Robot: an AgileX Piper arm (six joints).
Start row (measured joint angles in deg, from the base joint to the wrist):
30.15 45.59 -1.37 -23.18 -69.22 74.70
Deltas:
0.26 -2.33 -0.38 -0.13 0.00 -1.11
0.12 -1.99 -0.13 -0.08 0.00 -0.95
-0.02 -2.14 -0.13 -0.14 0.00 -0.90
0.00 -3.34 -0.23 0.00 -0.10 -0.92
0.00 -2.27 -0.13 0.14 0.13 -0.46
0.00 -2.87 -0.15 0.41 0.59 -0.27
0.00 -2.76 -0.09 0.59 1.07 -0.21
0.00 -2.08 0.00 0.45 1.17 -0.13
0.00 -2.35 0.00 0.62 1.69 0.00
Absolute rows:
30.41 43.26 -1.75 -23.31 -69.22 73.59
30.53 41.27 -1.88 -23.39 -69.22 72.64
30.51 39.13 -2.01 -23.53 -69.22 71.74
30.51 35.79 -2.24 -23.53 -69.32 70.82
30.51 33.52 -2.37 -23.39 -69.19 70.36
30.51 30.65 -2.52 -22.98 -68.60 70.09
30.51 27.89 -2.61 -22.39 -67.53 69.88
30.51 25.81 -2.61 -21.94 -66.36 69.75
30.51 23.46 -2.61 -21.32 -64.67 69.75

